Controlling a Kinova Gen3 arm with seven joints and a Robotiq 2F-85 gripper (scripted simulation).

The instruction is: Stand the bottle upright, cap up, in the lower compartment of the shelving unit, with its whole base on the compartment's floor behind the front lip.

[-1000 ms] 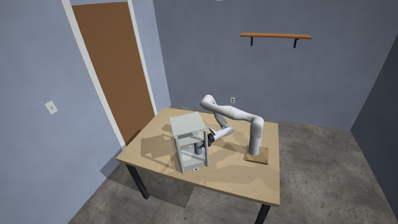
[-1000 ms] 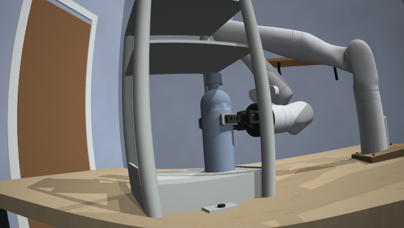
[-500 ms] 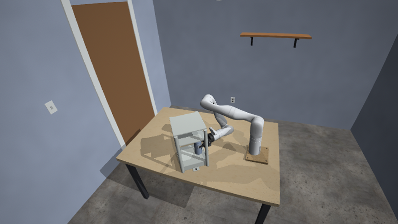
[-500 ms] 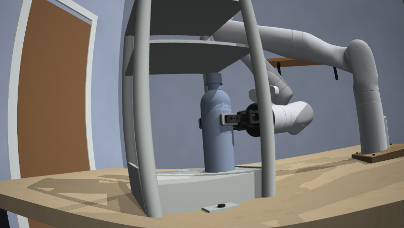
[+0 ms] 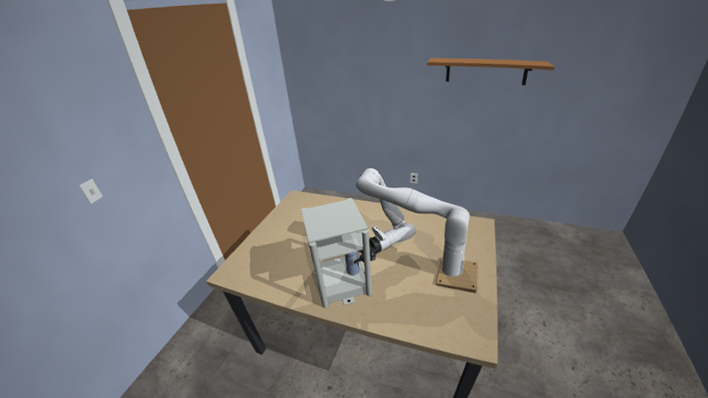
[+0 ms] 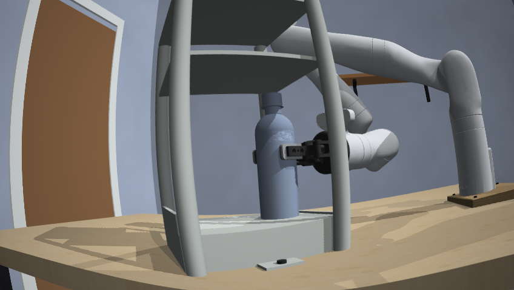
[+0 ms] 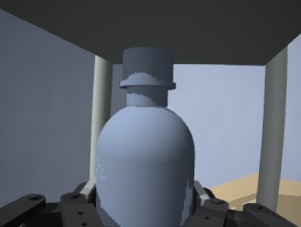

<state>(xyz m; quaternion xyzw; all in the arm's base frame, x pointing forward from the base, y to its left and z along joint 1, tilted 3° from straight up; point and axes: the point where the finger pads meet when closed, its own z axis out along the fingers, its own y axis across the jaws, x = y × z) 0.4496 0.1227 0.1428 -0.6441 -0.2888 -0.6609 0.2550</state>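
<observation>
Now: the blue-grey bottle 20 mm above my hand. Round my hand: grey shelving unit 50 mm ahead, 30 mm to the left, 40 mm above.
</observation>
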